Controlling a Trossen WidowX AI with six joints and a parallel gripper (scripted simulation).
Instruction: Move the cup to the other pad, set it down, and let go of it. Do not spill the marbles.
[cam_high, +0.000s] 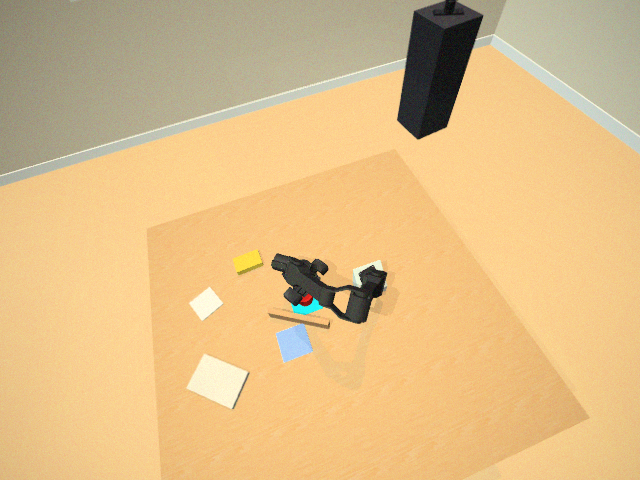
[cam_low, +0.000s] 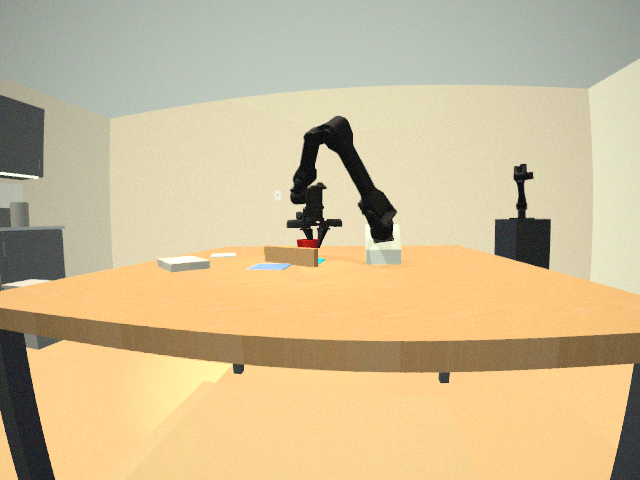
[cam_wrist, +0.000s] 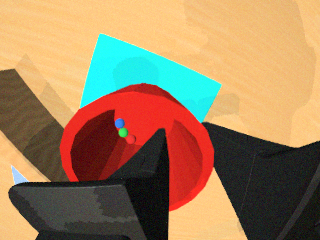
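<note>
Now: gripper tip 30 mm short of the cup and 10 mm to the right of it. The rest, counted from my gripper tip: light blue pad: 130 mm ahead, 140 mm to the left, 50 mm below; wooden bar: 80 mm ahead, 80 mm to the left, 20 mm below; cyan pad: 30 mm ahead, 10 mm to the left, 50 mm below.
</note>
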